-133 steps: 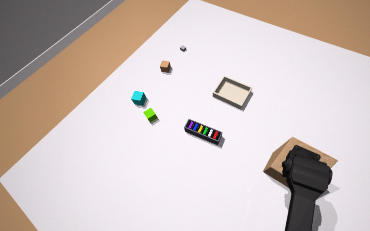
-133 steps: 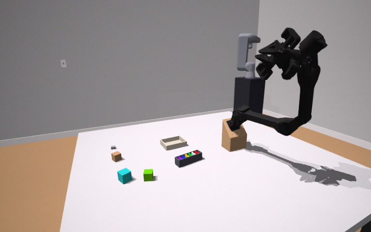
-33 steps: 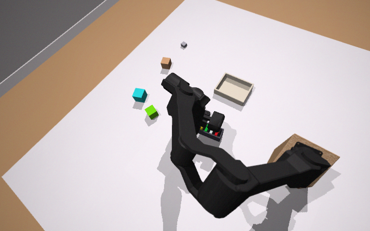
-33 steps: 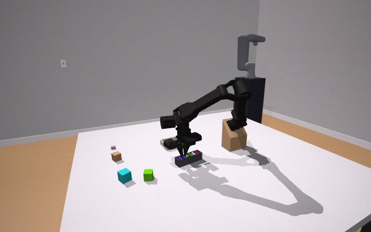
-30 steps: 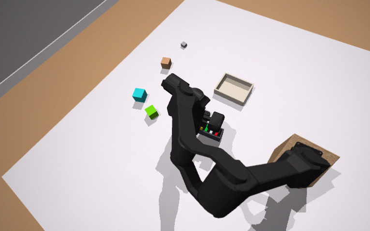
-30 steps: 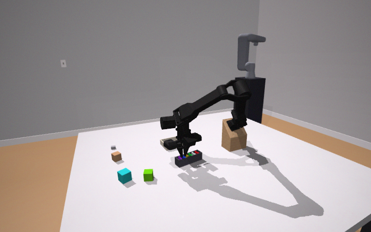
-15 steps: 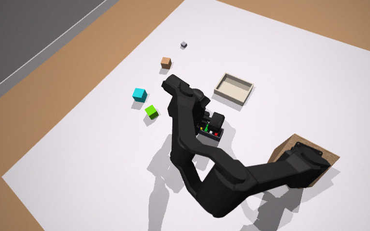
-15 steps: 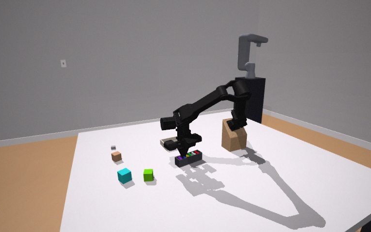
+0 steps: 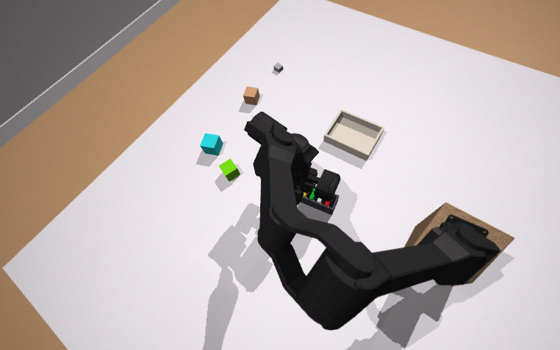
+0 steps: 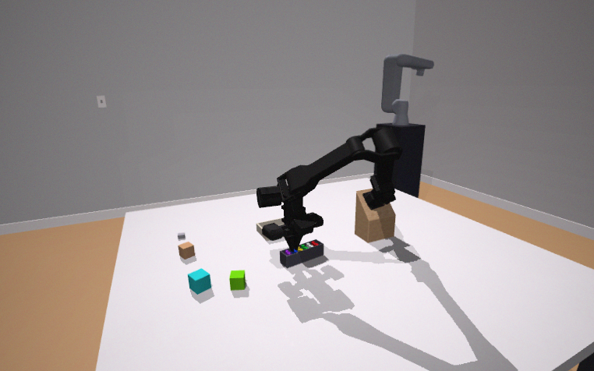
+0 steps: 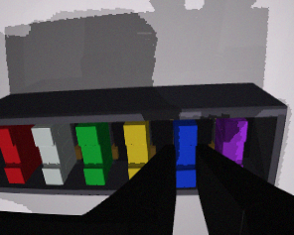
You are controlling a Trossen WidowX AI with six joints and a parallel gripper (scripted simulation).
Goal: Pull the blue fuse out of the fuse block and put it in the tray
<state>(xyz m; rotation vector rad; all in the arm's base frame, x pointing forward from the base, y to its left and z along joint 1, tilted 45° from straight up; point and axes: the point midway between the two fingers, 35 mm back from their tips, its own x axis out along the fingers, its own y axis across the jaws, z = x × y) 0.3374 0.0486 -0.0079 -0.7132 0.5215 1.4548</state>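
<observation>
Right now the tray is 22 cm to the right of my gripper tip, 5 cm behind it and 3 cm below it. Round my gripper tip: grey cube 35 cm to the right, 28 cm ahead, 3 cm below; blue fuse 1 cm below.
</observation>
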